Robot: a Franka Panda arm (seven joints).
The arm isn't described. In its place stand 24 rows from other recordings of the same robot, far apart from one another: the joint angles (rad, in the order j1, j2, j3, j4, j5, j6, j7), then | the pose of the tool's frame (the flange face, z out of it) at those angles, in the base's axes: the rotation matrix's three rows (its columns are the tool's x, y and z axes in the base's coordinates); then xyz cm.
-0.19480, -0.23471, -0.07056, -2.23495, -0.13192, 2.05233, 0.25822 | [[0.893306 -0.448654 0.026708], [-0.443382 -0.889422 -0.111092], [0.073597 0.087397 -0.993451]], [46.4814 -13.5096 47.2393]
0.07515, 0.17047, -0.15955, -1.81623, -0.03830, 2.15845, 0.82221 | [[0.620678 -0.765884 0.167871], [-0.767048 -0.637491 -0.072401], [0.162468 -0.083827 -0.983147]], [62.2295 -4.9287 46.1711]
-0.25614, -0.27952, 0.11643, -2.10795, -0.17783, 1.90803, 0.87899 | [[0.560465 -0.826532 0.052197], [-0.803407 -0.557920 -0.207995], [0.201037 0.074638 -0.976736]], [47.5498 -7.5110 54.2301]
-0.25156, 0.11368, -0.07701, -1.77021, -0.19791, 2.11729, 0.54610 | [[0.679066 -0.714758 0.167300], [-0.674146 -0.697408 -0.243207], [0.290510 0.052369 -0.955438]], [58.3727 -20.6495 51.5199]
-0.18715, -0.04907, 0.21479, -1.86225, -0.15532, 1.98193, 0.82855 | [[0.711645 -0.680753 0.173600], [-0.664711 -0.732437 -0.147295], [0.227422 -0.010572 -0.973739]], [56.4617 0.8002 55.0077]
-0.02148, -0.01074, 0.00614, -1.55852, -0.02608, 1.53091, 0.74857 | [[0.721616 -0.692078 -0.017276], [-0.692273 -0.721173 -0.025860], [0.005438 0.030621 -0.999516]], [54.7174 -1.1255 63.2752]
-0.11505, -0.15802, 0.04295, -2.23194, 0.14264, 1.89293, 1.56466 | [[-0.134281 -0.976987 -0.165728], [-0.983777 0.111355 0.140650], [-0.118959 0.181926 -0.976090]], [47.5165 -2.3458 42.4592]
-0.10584, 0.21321, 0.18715, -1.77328, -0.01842, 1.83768, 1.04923 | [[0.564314 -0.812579 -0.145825], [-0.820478 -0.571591 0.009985], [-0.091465 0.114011 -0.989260]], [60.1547 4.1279 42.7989]
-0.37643, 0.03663, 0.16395, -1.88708, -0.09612, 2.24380, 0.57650 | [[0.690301 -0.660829 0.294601], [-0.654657 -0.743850 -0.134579], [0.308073 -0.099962 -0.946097]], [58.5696 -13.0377 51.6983]
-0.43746, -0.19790, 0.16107, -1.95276, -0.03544, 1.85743, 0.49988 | [[0.713621 -0.696162 0.078117], [-0.690351 -0.717806 -0.090381], [0.118993 0.010570 -0.992839]], [49.1978 -13.6244 57.1192]
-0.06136, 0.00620, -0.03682, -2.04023, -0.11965, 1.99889, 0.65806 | [[0.763001 -0.644054 -0.054992], [-0.645901 -0.756314 -0.103930], [0.025345 0.114818 -0.993063]], [54.3284 -6.0782 43.5320]
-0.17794, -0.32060, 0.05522, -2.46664, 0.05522, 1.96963, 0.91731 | [[0.468719 -0.866918 -0.169577], [-0.873731 -0.483243 0.055418], [-0.129990 0.122189 -0.983958]], [41.1067 -4.7145 39.8248]
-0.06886, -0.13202, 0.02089, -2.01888, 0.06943, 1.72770, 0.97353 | [[0.496736 -0.854052 -0.154427], [-0.856275 -0.511289 0.073331], [-0.141585 0.095805 -0.985279]], [50.0558 -1.7285 49.6749]
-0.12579, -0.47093, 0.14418, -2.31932, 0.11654, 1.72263, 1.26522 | [[0.270146 -0.954289 -0.127879], [-0.959201 -0.278250 0.050106], [-0.083398 0.109126 -0.990523]], [39.6783 2.3271 50.6814]
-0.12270, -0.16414, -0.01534, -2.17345, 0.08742, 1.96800, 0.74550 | [[0.605567 -0.795300 -0.028039], [-0.791056 -0.605426 0.087692], [-0.086717 -0.030923 -0.995753]], [49.2092 -6.2883 45.9568]
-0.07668, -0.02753, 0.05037, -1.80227, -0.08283, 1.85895, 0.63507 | [[0.796620 -0.598812 0.082588], [-0.593290 -0.800709 -0.082904], [0.115772 0.017044 -0.993130]], [56.2915 -2.0937 55.5199]
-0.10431, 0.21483, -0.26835, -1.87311, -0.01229, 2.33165, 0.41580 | [[0.692258 -0.690657 0.209218], [-0.675594 -0.722156 -0.148540], [0.253678 -0.038519 -0.966521]], [59.2818 -22.2195 42.7998]
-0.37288, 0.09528, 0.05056, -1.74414, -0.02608, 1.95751, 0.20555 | [[0.861486 -0.496640 0.105791], [-0.493514 -0.867947 -0.055789], [0.119528 -0.004148 -0.992822]], [57.2295 -19.4041 52.1541]
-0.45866, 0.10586, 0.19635, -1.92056, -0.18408, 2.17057, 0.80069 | [[0.551705 -0.826425 0.112441], [-0.809598 -0.563047 -0.165922], [0.200432 0.000508 -0.979708]], [57.5922 -16.5165 45.2005]
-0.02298, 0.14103, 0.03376, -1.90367, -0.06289, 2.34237, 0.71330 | [[0.747669 -0.595236 0.294423], [-0.613340 -0.788931 -0.037447], [0.254569 -0.152583 -0.954941]], [62.0928 0.4938 45.6016]
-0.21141, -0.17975, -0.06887, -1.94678, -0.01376, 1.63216, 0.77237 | [[0.492238 -0.860690 -0.130060], [-0.865177 -0.500195 0.035678], [-0.095763 0.094963 -0.990864]], [47.0204 -13.8974 54.6615]
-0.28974, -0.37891, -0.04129, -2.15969, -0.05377, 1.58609, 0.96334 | [[0.275108 -0.941301 -0.195623], [-0.958084 -0.285340 0.025634], [-0.079948 0.180372 -0.980344]], [39.3109 -14.3085 53.5662]
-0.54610, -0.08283, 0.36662, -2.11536, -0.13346, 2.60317, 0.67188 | [[0.592125 -0.622185 0.512127], [-0.629430 -0.753924 -0.188192], [0.503195 -0.210915 -0.838039]], [56.1560 -9.4366 51.1576]
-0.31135, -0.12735, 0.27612, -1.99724, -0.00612, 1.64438, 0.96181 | [[0.527281 -0.818089 -0.229577], [-0.844100 -0.535274 -0.031258], [-0.097315 0.210268 -0.972788]], [49.5434 -1.3472 49.6202]
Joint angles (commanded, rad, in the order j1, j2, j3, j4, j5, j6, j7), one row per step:
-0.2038, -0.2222, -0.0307, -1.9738, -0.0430, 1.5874, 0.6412
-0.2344, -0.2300, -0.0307, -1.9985, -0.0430, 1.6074, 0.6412
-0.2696, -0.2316, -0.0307, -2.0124, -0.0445, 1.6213, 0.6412
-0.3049, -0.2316, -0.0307, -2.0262, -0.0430, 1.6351, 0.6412
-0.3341, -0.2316, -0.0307, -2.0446, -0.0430, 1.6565, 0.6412
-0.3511, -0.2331, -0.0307, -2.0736, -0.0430, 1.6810, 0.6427
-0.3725, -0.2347, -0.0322, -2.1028, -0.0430, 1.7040, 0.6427
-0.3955, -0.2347, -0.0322, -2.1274, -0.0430, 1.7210, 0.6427
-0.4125, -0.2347, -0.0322, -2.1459, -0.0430, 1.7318, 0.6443
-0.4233, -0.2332, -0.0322, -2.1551, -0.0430, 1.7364, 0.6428
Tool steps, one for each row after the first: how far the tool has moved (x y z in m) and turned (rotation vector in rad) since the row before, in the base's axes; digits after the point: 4 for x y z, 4 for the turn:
-0.0057, -0.0134, -0.0063, -0.0004, -0.0031, -0.0297
-0.0051, -0.0158, -0.0047, -0.0017, -0.0012, -0.0343
-0.0053, -0.0155, -0.0054, 0.0015, -0.0005, -0.0350
-0.0046, -0.0128, -0.0070, -0.0008, -0.0029, -0.0283
-0.0042, -0.0068, -0.0110, 0.0011, 0.0027, -0.0174
-0.0059, -0.0090, -0.0111, 0.0024, 0.0040, -0.0219
-0.0061, -0.0089, -0.0101, 0.0033, 0.0069, -0.0222
-0.0050, -0.0063, -0.0077, 0.0031, 0.0070, -0.0181
-0.0029, -0.0041, -0.0046, 0.0029, 0.0054, -0.0091

